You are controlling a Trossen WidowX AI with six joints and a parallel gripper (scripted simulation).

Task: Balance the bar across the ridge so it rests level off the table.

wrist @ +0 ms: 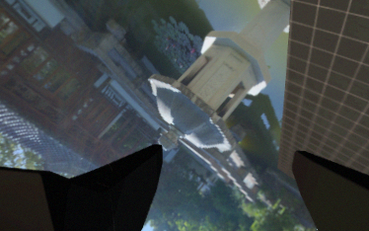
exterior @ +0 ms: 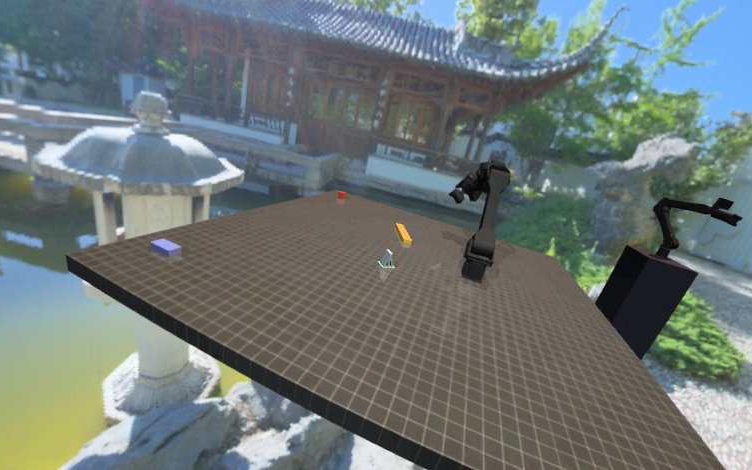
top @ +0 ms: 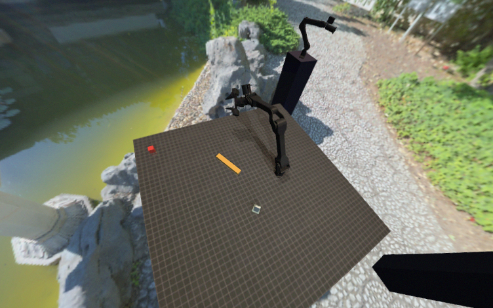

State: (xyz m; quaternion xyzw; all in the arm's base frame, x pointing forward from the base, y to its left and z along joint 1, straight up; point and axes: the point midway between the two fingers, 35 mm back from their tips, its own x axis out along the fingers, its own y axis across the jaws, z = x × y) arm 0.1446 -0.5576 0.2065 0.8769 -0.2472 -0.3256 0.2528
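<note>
Right now the orange bar is 130 mm ahead of my gripper tip, 380 mm to the left of it and 180 mm below it. Round my gripper tip: small red cube (570 mm ahead, 80 mm to the left, 170 mm below); then purple block (570 mm ahead, 1080 mm to the left, 180 mm below).
</note>
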